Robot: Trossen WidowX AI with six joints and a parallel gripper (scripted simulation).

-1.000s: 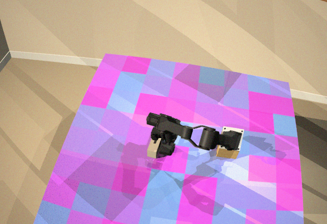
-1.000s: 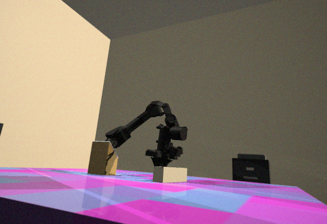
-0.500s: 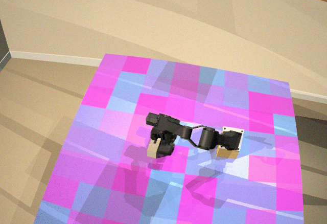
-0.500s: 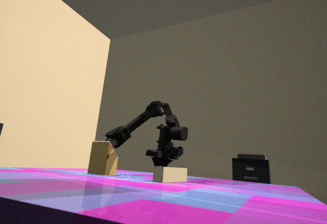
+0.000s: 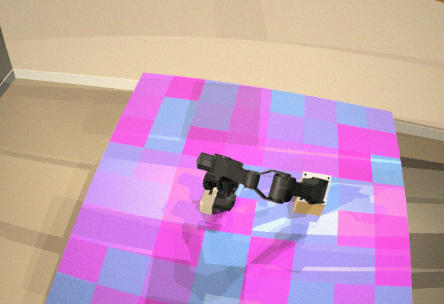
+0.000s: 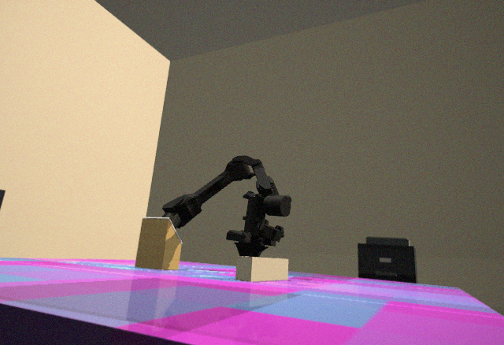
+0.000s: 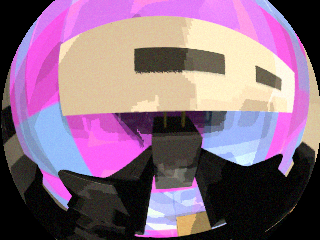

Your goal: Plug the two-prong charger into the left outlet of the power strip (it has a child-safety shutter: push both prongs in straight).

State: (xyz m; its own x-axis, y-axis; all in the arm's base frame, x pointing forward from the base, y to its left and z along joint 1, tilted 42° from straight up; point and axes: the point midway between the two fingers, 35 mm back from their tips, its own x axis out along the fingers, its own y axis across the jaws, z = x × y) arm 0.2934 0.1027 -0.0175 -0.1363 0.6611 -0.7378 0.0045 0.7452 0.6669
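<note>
The dark two-prong charger lies 20 mm ahead of my gripper tip and 10 mm above it.
</note>
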